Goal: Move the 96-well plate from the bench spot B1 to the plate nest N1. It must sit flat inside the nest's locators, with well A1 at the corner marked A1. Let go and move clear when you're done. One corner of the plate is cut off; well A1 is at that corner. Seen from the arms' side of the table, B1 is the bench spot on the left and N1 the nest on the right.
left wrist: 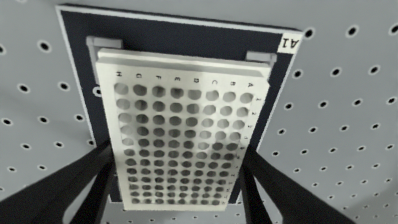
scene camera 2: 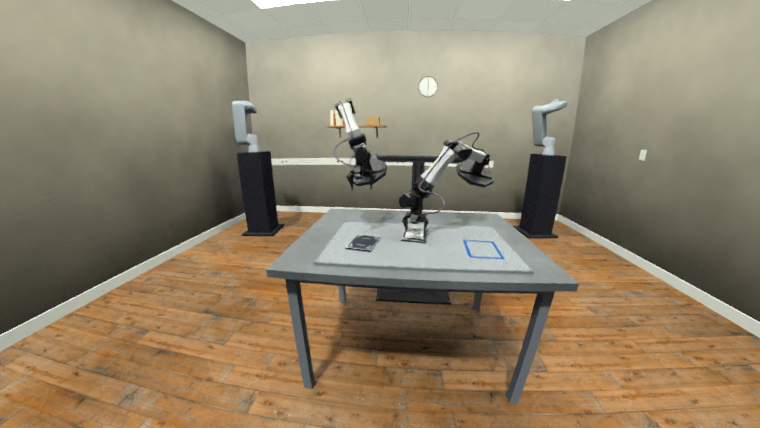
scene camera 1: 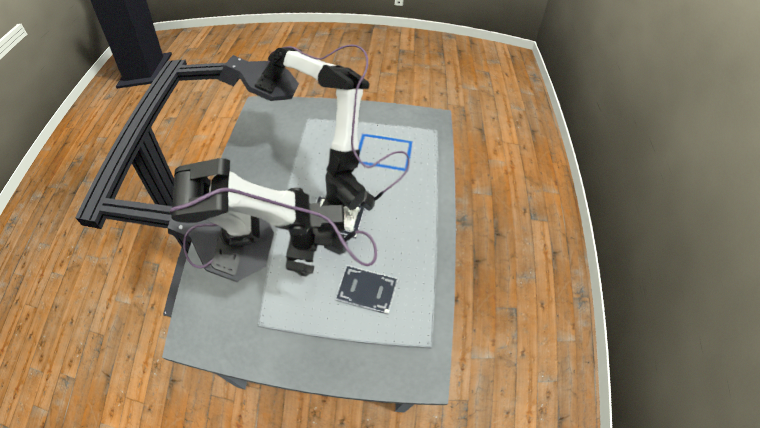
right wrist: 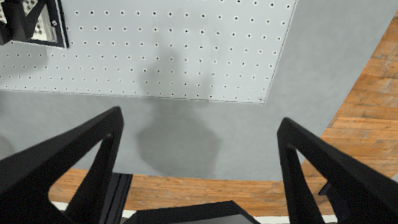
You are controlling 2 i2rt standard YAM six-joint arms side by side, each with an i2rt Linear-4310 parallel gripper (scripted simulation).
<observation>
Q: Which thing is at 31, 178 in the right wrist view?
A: My right gripper.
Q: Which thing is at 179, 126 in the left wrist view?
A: A white 96-well plate.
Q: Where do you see a dark nest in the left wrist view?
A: At 144, 35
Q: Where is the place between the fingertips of my left gripper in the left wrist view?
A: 180, 145
</observation>
